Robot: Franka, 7 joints.
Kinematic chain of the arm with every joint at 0, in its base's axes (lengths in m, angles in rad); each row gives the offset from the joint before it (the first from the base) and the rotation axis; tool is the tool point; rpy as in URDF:
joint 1: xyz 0 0 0.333 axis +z
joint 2: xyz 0 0 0 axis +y
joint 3: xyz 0 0 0.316 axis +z
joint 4: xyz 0.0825 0 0 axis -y
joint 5: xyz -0.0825 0 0.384 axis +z
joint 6: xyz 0 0 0 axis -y
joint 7: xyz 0.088 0 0 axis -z
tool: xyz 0 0 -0.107 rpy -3.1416 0 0
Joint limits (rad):
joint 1: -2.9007..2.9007
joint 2: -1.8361..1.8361
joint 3: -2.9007..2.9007
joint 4: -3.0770..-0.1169
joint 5: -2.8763..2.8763
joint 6: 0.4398..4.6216
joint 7: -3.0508..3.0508
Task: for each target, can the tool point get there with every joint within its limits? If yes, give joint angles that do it. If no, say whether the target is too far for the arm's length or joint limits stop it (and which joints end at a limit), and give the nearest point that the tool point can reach.
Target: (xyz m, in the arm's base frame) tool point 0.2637 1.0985 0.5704
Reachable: no: too far | nearest point 0.1960 0.8164 0.5094 | short by 0.296 m
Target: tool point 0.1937 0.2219 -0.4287
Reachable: no: joint limits stop it (at a limit: joint 2) | nearest point 0.1929 0.2209 -0.3607 | short by 0.068 m
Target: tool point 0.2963 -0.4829 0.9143
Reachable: yes | joints -1.7257 0.1445 0.7766 -1.0932 2.0079 2.2818 0.4155
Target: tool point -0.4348 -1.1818 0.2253
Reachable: no: too far | nearest point -0.2951 -0.8022 0.2599 | short by 0.406 m
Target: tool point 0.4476 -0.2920 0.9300
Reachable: yes | joints -0.9337 0.9448 2.2883 -0.8571 -0.1600 3.7154 -1.2025
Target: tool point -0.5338 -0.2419 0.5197
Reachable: yes | joints 2.3991 0.0474 1.0564 -1.9839 1.6764 1.8932 1.4458
